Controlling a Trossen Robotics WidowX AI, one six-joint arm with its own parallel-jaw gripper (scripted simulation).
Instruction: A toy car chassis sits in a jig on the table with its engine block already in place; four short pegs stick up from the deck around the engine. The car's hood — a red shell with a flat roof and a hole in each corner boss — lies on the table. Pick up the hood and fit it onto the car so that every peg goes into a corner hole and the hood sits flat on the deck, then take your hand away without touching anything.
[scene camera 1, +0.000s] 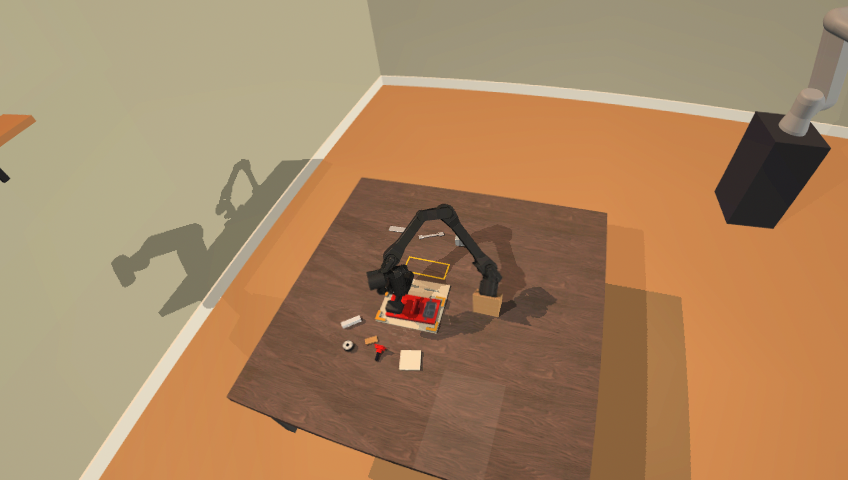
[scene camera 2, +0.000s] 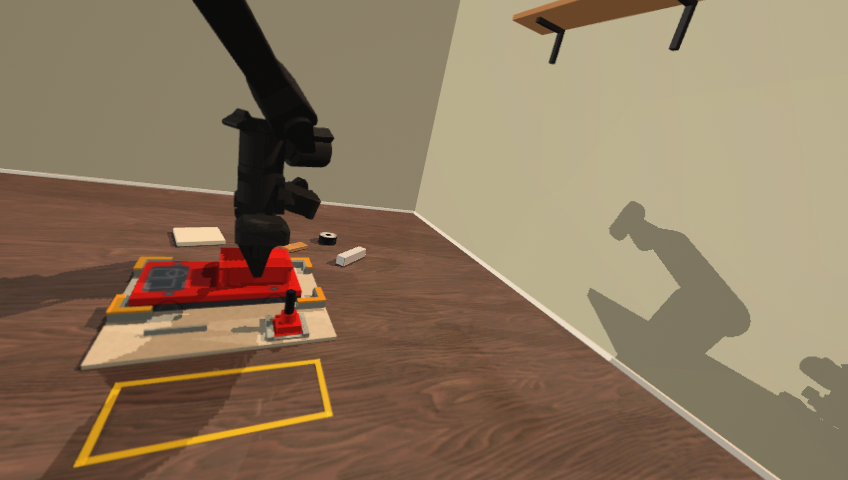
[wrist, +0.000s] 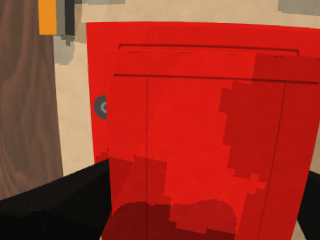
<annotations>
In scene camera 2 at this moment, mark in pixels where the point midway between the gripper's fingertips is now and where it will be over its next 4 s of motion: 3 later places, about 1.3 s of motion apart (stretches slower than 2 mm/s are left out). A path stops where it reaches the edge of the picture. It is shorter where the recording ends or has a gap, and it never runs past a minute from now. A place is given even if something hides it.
The gripper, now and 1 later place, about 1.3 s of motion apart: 255, 266; 257, 224
</annotations>
